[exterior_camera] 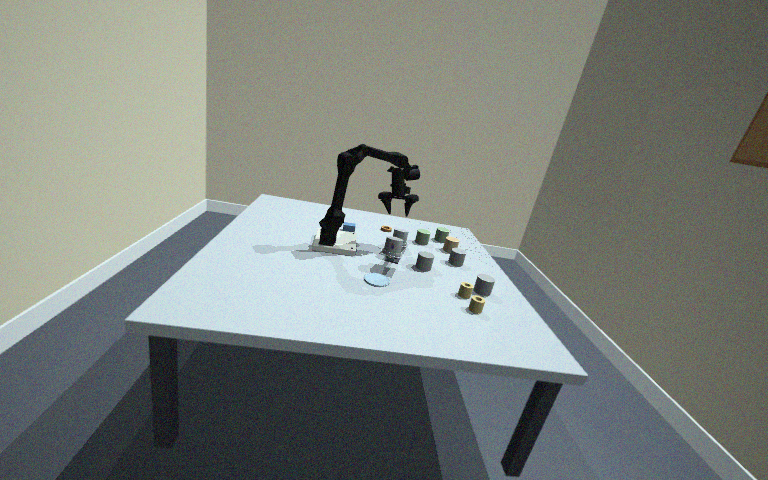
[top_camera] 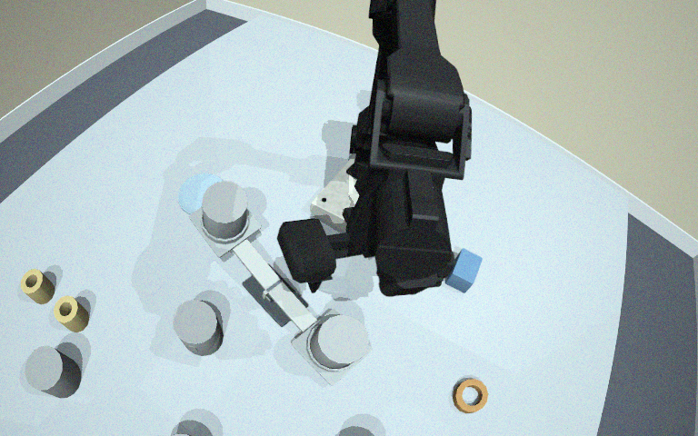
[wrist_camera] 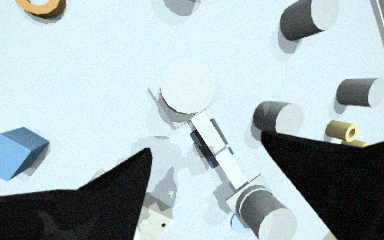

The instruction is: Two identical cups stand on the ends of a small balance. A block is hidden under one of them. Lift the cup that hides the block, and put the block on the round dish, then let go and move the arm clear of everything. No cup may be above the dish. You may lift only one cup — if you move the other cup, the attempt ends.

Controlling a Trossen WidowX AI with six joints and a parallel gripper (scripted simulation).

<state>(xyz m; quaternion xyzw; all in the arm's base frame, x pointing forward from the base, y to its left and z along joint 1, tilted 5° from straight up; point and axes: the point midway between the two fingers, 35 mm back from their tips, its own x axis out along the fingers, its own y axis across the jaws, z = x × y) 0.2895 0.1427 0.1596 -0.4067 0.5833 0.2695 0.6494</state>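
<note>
Now: gripper tip 30 mm short of the pale green block, 20 mm to the right of it and 130 mm above it. The rest, counted from my gripper tip: grey cup: 10 mm behind, 240 mm to the right, 60 mm below; round light-blue dish: 50 mm behind, 350 mm to the right, 170 mm below; balance beam: 10 mm ahead, 110 mm to the right, 130 mm below.
</note>
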